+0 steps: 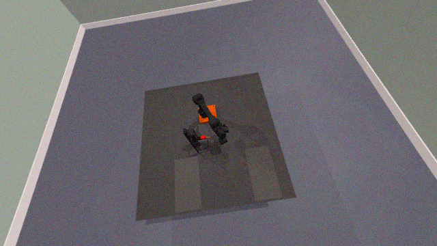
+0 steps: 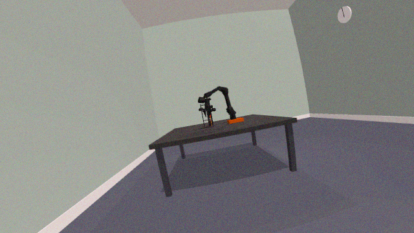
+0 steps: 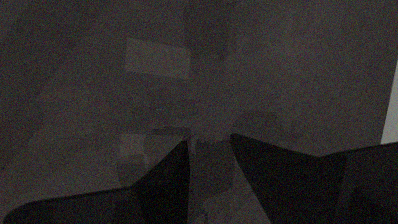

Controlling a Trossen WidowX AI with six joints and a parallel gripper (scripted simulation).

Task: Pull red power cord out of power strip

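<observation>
Right now my gripper tip is 40 mm past the red plug, 180 mm to the left of it and 10 mm below it.
</observation>
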